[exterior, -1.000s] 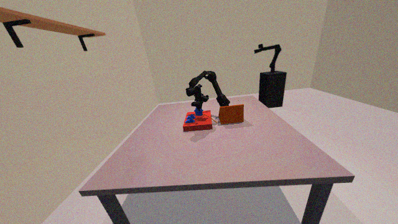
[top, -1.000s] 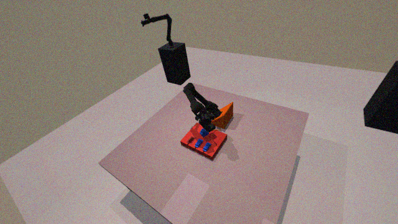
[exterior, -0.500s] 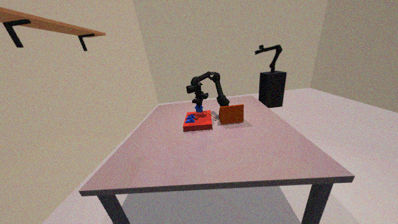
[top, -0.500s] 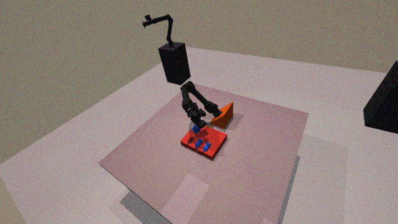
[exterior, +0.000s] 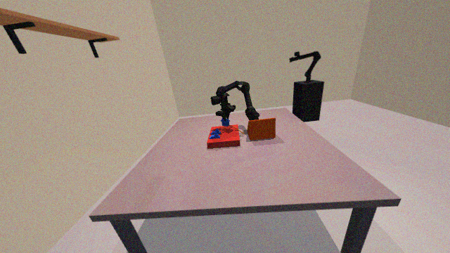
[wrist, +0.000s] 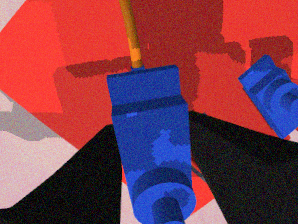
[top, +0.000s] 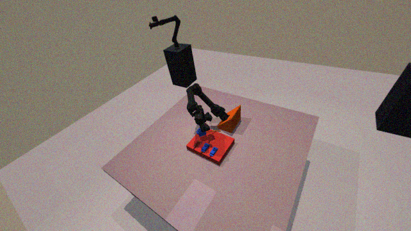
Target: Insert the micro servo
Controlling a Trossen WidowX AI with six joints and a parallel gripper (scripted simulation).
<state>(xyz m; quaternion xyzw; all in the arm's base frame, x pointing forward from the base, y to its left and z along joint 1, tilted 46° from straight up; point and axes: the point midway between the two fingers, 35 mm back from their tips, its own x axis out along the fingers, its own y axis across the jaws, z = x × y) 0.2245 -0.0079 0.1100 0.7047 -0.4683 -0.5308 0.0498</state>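
The red deck is 1 cm behind my gripper tip, 7 cm to the left of it and 10 cm below it.
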